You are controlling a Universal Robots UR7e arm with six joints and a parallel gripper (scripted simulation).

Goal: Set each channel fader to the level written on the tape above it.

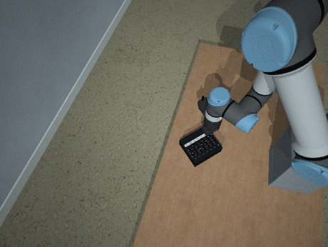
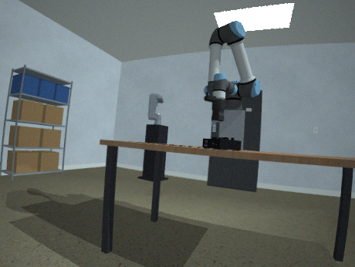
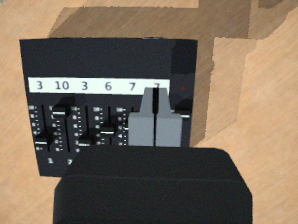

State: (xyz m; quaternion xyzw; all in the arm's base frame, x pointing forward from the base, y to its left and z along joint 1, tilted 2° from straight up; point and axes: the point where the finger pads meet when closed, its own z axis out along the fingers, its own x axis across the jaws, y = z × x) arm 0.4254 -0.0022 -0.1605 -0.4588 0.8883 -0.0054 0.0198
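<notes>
Now: hand 2 cm past the channel 6 cap, 1 cm to the right of it and 5 cm above it. From my hand the other things lie so: channel 5 cap (2 cm behind, 4 cm to the left, 5 cm below); then channel 4 cap (1 cm behind, 6 cm to the left, 5 cm below); then master cap (3 cm behind, 1 cm to the right, 5 cm below).
</notes>
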